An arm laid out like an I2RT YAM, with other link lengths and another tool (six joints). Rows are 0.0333 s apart.
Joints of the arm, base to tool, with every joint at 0 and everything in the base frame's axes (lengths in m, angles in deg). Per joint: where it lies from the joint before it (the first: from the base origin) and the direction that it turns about. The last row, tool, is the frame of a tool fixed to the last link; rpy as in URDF.
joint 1: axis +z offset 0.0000 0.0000 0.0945
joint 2: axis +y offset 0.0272 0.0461 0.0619
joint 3: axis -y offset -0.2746 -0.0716 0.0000
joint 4: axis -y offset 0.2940 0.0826 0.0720
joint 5: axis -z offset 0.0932 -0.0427 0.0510
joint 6: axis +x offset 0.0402 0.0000 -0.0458
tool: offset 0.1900 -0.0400 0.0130 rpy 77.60 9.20 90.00
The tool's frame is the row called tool.
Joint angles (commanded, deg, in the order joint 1, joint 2, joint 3, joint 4, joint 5, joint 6), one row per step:
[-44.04 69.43 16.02 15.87 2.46 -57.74]
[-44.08 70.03 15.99 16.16 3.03 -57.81]
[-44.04 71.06 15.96 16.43 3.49 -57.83]
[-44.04 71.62 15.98 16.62 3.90 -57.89]
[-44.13 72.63 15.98 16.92 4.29 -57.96]
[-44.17 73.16 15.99 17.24 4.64 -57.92]
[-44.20 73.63 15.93 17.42 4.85 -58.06]
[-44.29 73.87 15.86 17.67 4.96 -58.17]
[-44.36 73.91 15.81 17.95 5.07 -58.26]
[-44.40 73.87 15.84 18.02 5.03 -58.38]
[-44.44 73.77 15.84 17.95 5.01 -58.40]
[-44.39 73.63 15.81 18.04 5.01 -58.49]
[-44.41 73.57 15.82 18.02 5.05 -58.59]
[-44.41 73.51 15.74 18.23 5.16 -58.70]
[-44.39 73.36 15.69 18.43 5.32 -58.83]
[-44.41 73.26 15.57 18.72 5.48 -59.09]
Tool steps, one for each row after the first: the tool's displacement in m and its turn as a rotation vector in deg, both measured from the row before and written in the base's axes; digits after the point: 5 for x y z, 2 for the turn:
[-0.00217 -0.00144 -0.00310 -0.05 0.53 -0.45]
[-0.00206 -0.00012 -0.00636 0.33 0.78 -0.31]
[-0.00147 -0.00080 -0.00286 0.03 0.47 -0.28]
[-0.00242 -0.00073 -0.00578 0.28 0.72 -0.35]
[-0.00135 -0.00111 -0.00212 0.00 0.28 -0.33]
[-0.00132 -0.00007 -0.00298 0.08 0.43 -0.10]
[-0.00093 -0.00057 -0.00110 -0.06 0.16 -0.10]
[-0.00037 -0.00092 0.00067 -0.23 -0.03 -0.10]
[0.00033 -0.00041 0.00088 -0.14 -0.05 0.07]
[-0.00015 -0.00015 0.00038 -0.02 -0.02 -0.01]
[0.00059 0.00005 0.00120 -0.18 -0.09 0.11]
[-0.00008 -0.00026 0.00045 -0.10 0.04 0.01]
[-0.00012 -0.00039 0.00081 -0.24 -0.02 -0.01]
[0.00010 -0.00064 0.00170 -0.35 -0.06 -0.02]
[-0.00027 -0.00059 0.00118 -0.39 0.04 0.02]

